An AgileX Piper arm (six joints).
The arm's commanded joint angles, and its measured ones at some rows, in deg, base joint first. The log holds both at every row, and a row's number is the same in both.
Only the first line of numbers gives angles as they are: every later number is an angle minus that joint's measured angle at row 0.
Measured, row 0: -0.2 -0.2 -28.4 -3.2 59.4 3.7
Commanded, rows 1 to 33: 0.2 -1.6 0.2 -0.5 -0.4 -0.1; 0.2 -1.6 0.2 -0.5 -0.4 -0.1; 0.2 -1.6 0.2 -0.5 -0.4 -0.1; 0.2 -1.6 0.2 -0.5 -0.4 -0.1; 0.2 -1.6 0.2 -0.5 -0.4 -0.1; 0.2 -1.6 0.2 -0.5 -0.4 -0.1; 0.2 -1.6 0.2 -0.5 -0.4 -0.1; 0.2 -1.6 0.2 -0.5 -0.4 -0.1; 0.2 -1.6 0.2 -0.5 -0.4 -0.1; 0.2 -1.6 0.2 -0.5 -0.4 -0.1; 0.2 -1.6 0.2 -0.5 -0.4 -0.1; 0.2 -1.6 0.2 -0.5 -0.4 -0.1; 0.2 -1.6 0.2 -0.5 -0.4 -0.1; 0.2 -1.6 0.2 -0.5 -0.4 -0.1; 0.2 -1.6 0.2 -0.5 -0.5 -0.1; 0.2 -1.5 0.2 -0.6 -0.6 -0.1; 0.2 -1.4 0.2 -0.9 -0.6 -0.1; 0.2 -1.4 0.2 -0.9 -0.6 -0.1; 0.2 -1.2 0.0 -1.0 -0.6 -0.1; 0.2 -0.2 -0.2 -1.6 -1.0 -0.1; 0.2 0.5 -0.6 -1.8 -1.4 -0.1; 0.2 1.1 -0.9 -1.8 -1.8 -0.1; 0.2 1.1 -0.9 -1.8 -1.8 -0.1; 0.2 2.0 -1.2 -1.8 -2.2 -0.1; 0.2 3.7 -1.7 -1.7 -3.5 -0.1; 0.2 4.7 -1.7 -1.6 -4.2 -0.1; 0.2 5.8 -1.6 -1.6 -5.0 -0.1; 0.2 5.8 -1.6 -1.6 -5.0 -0.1; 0.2 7.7 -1.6 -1.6 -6.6 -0.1; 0.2 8.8 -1.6 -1.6 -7.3 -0.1; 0.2 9.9 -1.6 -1.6 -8.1 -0.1; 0.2 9.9 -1.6 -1.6 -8.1 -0.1; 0.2 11.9 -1.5 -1.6 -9.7 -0.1
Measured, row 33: 0.0 9.7 -1.1 -1.3 -6.8 0.0
